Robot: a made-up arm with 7 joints.
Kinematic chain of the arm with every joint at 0, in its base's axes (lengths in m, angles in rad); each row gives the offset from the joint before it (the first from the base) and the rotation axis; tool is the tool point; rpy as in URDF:
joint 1: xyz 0 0 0.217 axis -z
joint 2: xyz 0 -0.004 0.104 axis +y
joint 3: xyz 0 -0.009 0.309 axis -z
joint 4: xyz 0 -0.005 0.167 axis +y
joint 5: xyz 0 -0.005 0.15 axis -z
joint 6: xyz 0 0 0.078 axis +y
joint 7: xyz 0 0 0.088 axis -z
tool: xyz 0 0 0 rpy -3.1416 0 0
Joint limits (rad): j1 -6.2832..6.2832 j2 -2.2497..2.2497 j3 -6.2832..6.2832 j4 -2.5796..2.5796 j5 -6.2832..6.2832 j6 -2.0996..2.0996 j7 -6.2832..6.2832
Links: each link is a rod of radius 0.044 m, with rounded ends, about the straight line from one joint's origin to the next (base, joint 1, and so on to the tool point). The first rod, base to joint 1, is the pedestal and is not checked.
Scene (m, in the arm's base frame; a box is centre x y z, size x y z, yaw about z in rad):
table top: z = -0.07
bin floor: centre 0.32 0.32 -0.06 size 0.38 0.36 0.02 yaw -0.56
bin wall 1: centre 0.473 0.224 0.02 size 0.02 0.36 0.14 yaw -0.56
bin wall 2: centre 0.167 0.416 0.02 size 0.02 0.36 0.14 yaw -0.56
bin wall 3: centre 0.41 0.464 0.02 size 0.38 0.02 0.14 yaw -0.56
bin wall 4: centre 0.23 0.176 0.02 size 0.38 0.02 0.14 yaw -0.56
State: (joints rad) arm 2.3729 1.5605 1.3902 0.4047 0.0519 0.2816 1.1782
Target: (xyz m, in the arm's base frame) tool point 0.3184 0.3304 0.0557
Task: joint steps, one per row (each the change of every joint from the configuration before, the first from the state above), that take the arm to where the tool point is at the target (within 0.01 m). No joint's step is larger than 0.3 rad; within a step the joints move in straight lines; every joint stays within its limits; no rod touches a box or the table.
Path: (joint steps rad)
1: -0.2735 -0.0333 -0.1407 0.1634 -0.0470 0.0964 0.0018
2: -0.2735 -0.0332 -0.1408 0.1635 -0.0470 0.0964 0.0018
3: -0.2735 -0.0333 -0.1407 0.1634 -0.0469 0.0964 0.0018
4: -0.2735 -0.0332 -0.1407 0.1634 -0.0470 0.0965 0.0018
5: -0.2735 -0.0333 -0.1408 0.1635 -0.0470 0.0964 0.0018
6: -0.2735 -0.0332 -0.1407 0.1634 -0.0470 0.0964 0.0018
7: -0.2735 -0.0333 -0.1407 0.1634 -0.0469 0.0964 0.0018
8: -0.2442 -0.0169 -0.2295 0.0372 0.0134 -0.0607 -0.0031
9: -0.2442 -0.0170 -0.2294 0.0372 0.0134 -0.0607 -0.0032
10: -0.2442 -0.0169 -0.2294 0.0372 0.0134 -0.0607 -0.0031
11: -0.2442 -0.0170 -0.2294 0.0372 0.0134 -0.0607 -0.0032
12: -0.0320 0.2944 0.0768 -0.1747 0.0093 -0.0836 0.0000

